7 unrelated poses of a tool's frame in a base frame.
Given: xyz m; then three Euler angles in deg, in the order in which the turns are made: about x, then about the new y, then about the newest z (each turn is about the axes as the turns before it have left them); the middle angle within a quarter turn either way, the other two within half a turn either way.
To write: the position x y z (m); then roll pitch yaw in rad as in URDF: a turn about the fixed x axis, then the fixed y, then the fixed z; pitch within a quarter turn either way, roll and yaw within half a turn. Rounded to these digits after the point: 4 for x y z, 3 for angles.
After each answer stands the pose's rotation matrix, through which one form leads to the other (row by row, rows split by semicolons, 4 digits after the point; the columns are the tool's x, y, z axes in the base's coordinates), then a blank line. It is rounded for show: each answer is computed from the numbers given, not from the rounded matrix.
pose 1, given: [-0.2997, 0.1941, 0.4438, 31.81, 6.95, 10.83]
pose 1, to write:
[-0.2997, 0.1941, 0.4438, 0.567, 0.002, 0.224]
0.9750 -0.1865 0.1210; 0.2223 0.8227 -0.5232; -0.0020 0.5370 0.8436

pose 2, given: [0.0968, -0.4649, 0.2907, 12.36, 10.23, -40.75]
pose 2, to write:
[0.0968, -0.4649, 0.2907, 0.051, 0.275, -0.685]
0.7455 0.6424 0.1776; -0.6088 0.7648 -0.2107; -0.2712 0.0489 0.9613

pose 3, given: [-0.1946, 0.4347, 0.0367, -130.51, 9.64, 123.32]
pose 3, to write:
[-0.1946, 0.4347, 0.0367, 2.670, 0.769, -2.424]
-0.5416 -0.8238 0.1675; -0.4729 0.4632 0.7496; -0.6951 0.3267 -0.6404

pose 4, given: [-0.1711, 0.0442, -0.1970, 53.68, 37.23, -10.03]
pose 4, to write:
[-0.1711, 0.0442, -0.1970, 0.998, 0.516, 0.448]
0.7840 0.1387 0.6050; 0.3769 0.6681 -0.6415; -0.4932 0.7310 0.4716

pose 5, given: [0.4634, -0.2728, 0.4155, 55.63, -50.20, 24.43]
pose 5, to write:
[0.4634, -0.2728, 0.4155, 1.007, -0.828, -0.533]
0.5828 -0.2647 -0.7683; -0.3439 0.7763 -0.5284; 0.7363 0.5721 0.3614

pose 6, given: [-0.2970, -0.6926, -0.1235, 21.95, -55.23, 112.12]
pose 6, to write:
[-0.2970, -0.6926, -0.1235, -1.012, -0.059, 1.788]
-0.2147 -0.5283 -0.8214; 0.9749 -0.0648 -0.2132; 0.0594 -0.8466 0.5289

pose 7, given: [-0.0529, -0.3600, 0.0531, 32.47, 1.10, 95.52]
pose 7, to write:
[-0.0529, -0.3600, 0.0531, -0.042, -0.566, 1.685]
-0.0962 -0.9952 0.0192; 0.8388 -0.0914 -0.5368; 0.5359 -0.0355 0.8435

